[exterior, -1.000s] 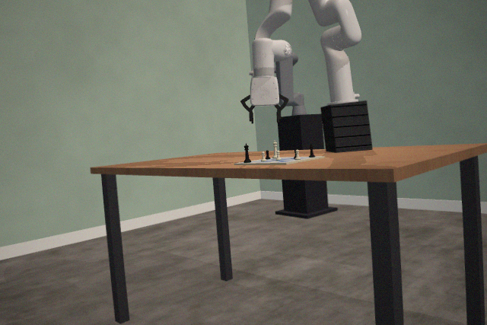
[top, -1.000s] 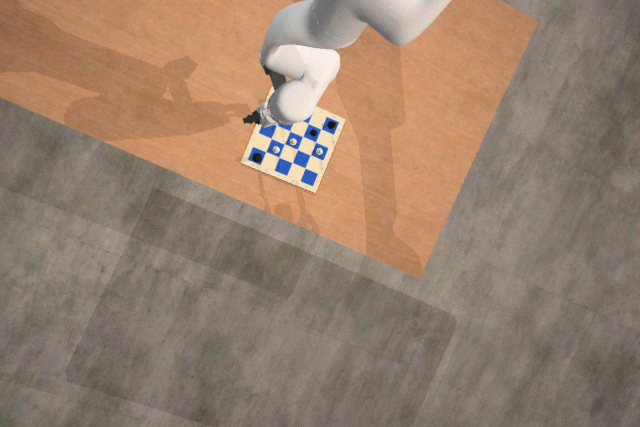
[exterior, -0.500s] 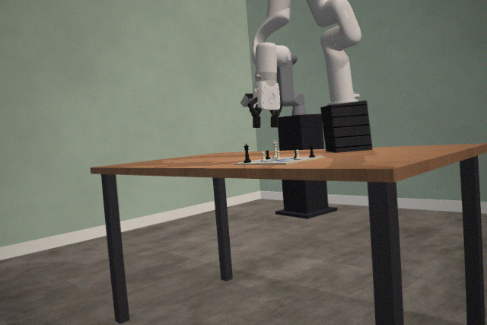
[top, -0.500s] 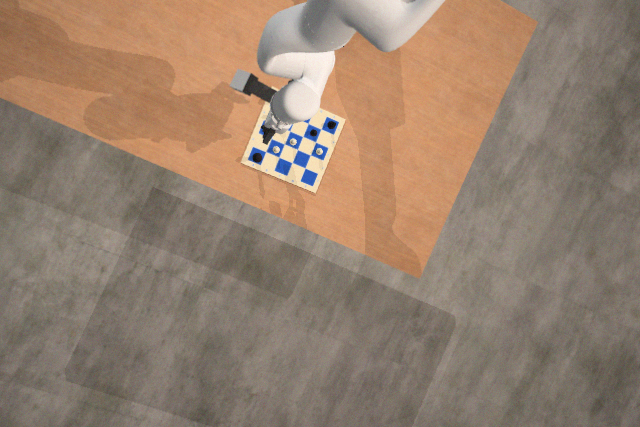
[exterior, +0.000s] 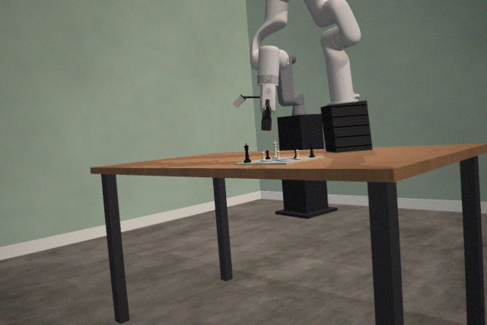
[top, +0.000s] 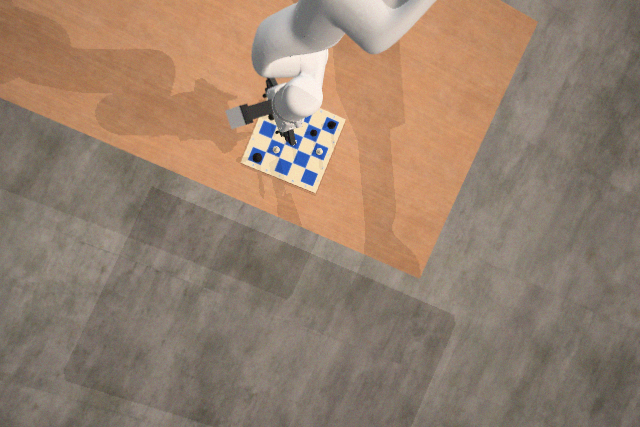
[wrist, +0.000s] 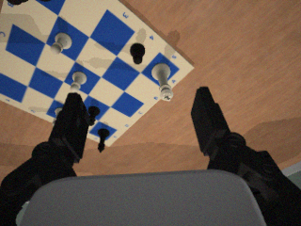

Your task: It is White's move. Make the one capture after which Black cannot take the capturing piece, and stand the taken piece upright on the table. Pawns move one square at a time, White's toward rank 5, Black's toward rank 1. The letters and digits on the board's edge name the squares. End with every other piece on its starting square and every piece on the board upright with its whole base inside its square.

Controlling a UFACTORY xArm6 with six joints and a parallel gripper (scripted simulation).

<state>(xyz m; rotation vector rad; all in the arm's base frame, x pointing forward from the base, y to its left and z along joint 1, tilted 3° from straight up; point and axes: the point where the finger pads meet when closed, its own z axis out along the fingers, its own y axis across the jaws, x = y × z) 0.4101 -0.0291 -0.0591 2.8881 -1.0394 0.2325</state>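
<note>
The tall white piece is 8 cm below my hand and 4 cm behind it. The rest, counted from my hand: blue-and-cream chessboard 11 cm below, 8 cm to the left, 2 cm ahead; then tall black piece 11 cm ahead, 8 cm below, 2 cm to the left.
</note>
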